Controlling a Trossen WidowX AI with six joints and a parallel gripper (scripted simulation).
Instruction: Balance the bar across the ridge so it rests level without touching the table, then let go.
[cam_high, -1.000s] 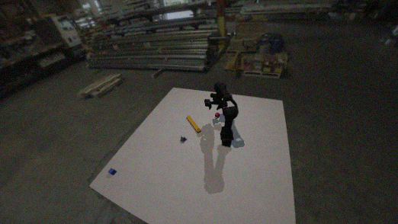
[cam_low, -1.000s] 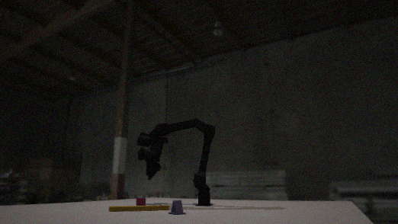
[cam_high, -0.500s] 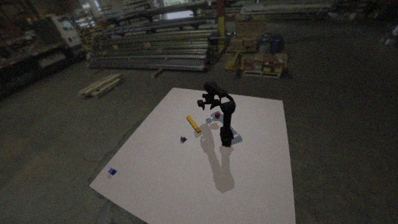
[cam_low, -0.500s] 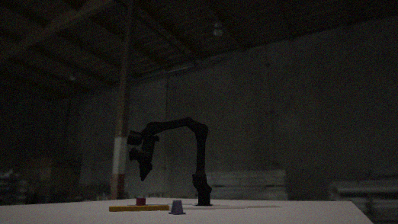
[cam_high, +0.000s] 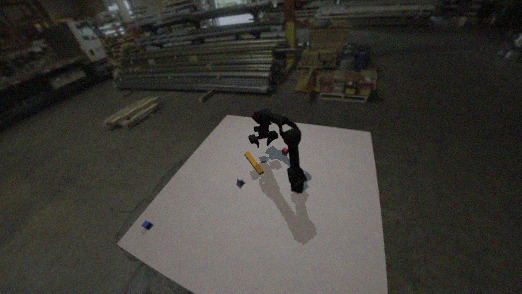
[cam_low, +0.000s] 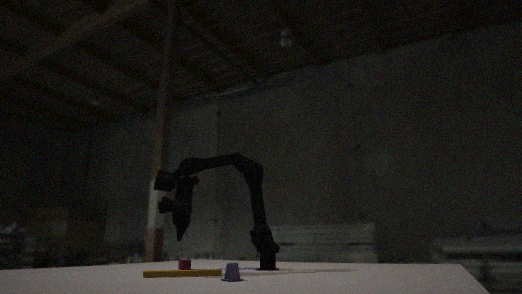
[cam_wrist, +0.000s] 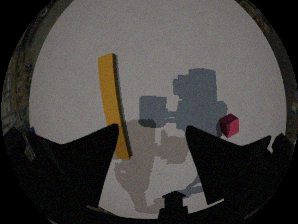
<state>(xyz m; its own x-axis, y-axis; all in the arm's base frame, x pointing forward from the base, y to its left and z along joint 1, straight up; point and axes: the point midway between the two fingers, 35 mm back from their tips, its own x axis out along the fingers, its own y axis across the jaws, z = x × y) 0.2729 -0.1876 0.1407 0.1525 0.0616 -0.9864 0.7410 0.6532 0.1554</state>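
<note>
Now: the yellow bar 50 mm ahead of my gripper tip, 70 mm to the left of it and 100 mm below it. Also, from my gripper tip: small blue cube: 460 mm ahead, 690 mm to the left, 90 mm below; small red cube: 130 mm behind, 80 mm to the right, 90 mm below.
</note>
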